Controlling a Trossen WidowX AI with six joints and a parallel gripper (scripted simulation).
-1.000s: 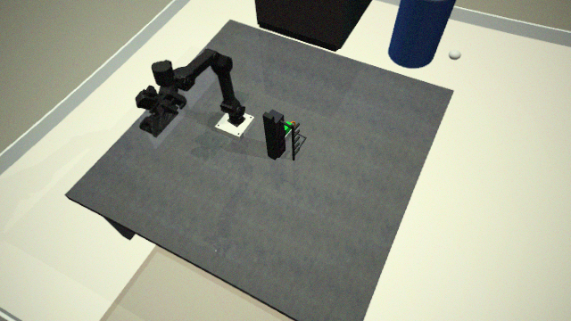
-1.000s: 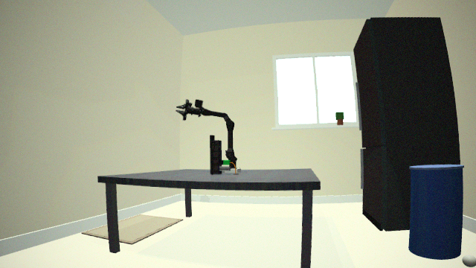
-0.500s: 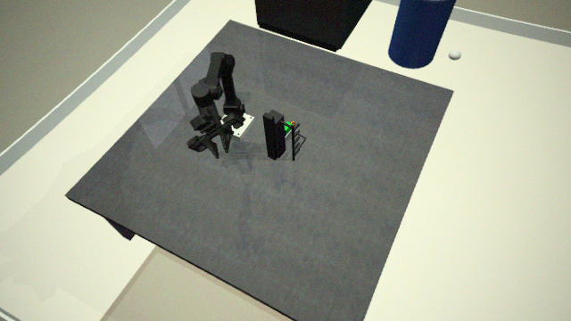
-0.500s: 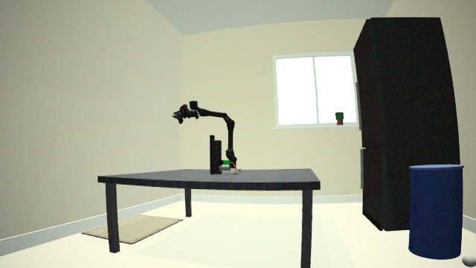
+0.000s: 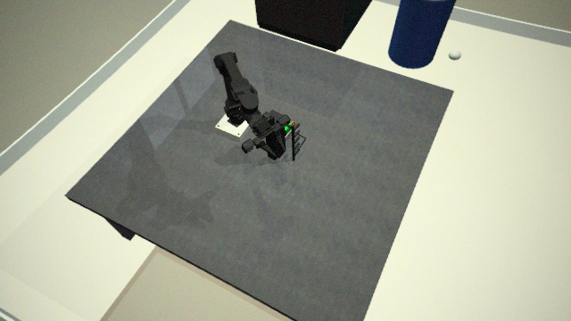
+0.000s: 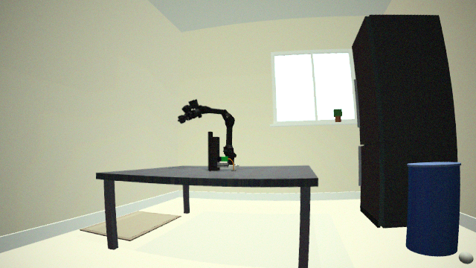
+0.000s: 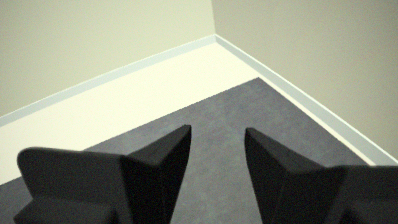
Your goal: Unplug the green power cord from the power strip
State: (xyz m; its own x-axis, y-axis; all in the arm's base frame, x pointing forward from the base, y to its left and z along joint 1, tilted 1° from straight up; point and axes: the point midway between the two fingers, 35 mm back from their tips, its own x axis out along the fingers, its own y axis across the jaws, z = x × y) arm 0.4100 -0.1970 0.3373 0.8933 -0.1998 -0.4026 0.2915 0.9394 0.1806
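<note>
My gripper tip is 270 mm above the green plug, 250 mm to the right of it and 190 mm past it.
</note>
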